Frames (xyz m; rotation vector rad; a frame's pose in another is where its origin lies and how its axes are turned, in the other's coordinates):
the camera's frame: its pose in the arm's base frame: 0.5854 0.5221 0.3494 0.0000 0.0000 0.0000
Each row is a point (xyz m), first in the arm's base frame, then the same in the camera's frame.
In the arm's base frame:
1: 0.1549 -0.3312 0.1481
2: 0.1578 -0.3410 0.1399
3: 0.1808 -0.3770 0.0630
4: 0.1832 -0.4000 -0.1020
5: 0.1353 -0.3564 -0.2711
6: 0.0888 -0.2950 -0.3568
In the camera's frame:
1: -0.4305 -0.8533 -0.2013
2: -0.4276 -0.8631 -0.2095
3: -0.4046 -0.8991 -0.2864
4: -0.4022 -0.9221 -0.4514
5: -0.4501 -0.8785 -0.6205
6: -0.4966 -0.8171 -0.7062

